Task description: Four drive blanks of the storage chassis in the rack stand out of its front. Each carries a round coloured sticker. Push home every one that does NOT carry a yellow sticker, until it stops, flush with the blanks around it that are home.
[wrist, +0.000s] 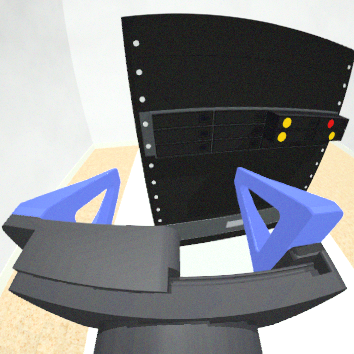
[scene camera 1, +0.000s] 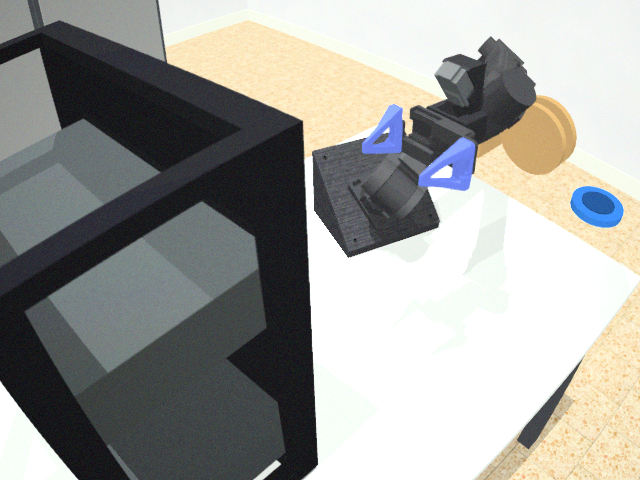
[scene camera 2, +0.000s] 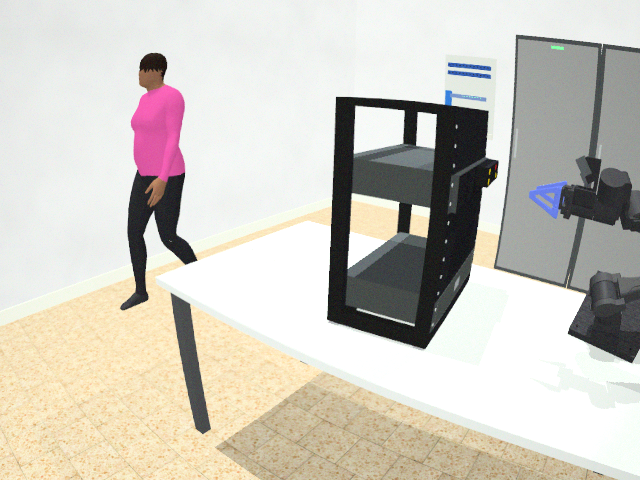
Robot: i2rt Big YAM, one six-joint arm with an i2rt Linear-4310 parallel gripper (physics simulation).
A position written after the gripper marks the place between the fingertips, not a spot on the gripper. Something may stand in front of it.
In view: the gripper (scene camera 1: pixel 390 164) and a black rack (scene camera 1: pixel 162 290).
The black rack also shows in the wrist view (wrist: pixel 209 93) and in scene camera 2 (scene camera 2: pixel 411 278). The gripper shows as well in the wrist view (wrist: pixel 176 174) and in scene camera 2 (scene camera 2: pixel 532 191).
